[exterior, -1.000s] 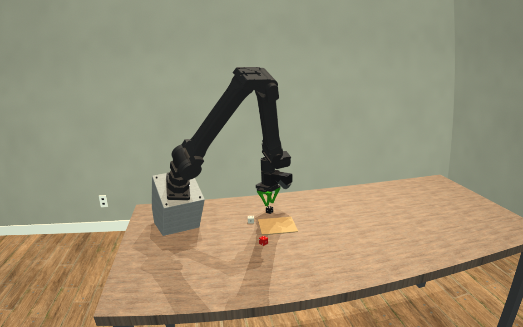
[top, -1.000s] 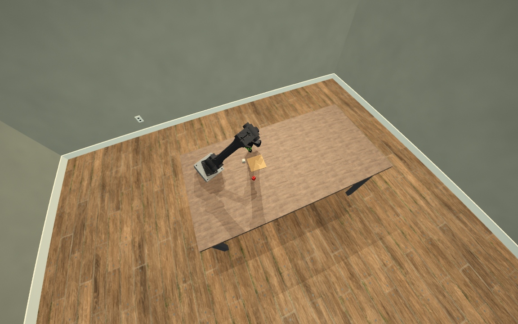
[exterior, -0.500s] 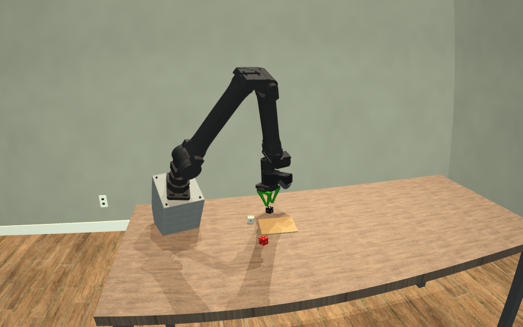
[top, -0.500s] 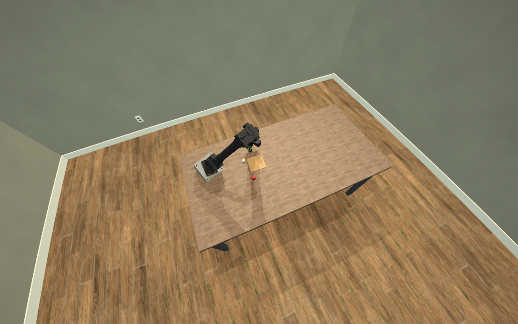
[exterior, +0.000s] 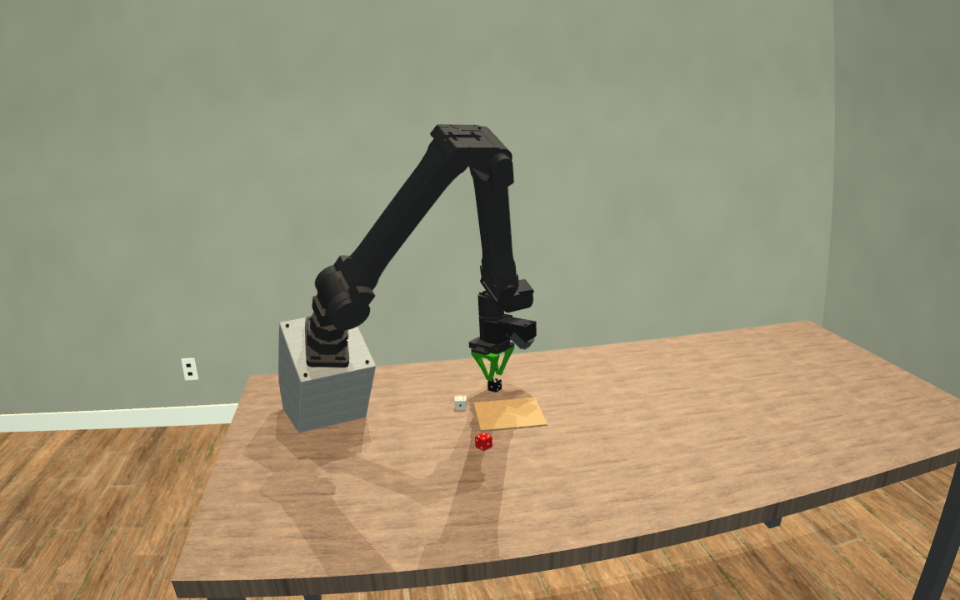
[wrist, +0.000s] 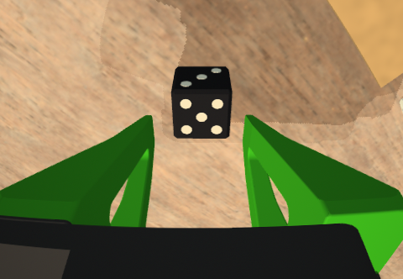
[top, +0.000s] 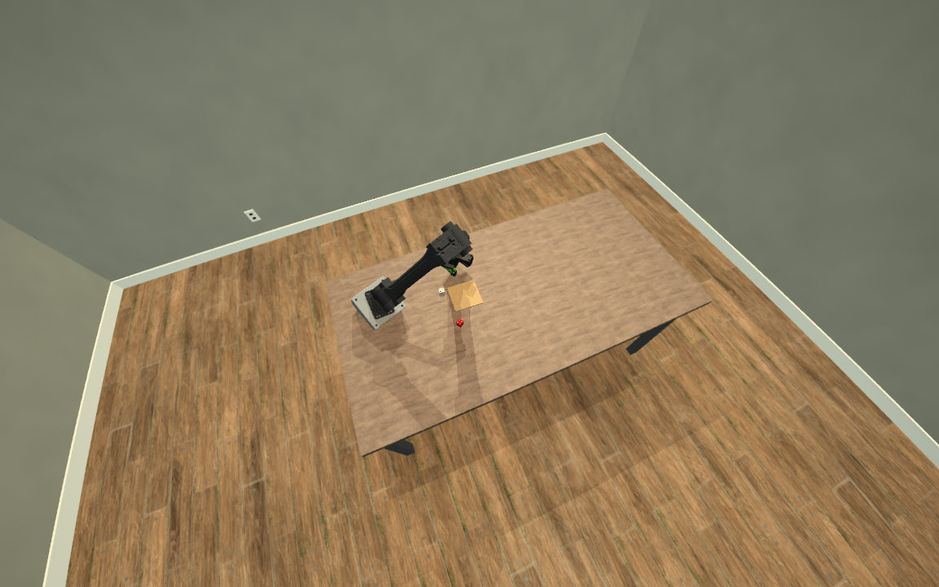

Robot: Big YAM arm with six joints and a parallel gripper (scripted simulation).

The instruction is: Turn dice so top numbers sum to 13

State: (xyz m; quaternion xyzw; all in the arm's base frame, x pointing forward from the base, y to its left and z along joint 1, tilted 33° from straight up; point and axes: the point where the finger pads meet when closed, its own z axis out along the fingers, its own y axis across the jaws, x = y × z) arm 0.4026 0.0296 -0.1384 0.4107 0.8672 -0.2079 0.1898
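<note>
Right now the black die is 3 cm below my hand. Round my hand: tan mat 1 cm behind, 14 cm to the right, 4 cm below; then white die 10 cm behind, 7 cm to the right, 3 cm below; then red die 11 cm behind, 26 cm to the right, 3 cm below.
</note>
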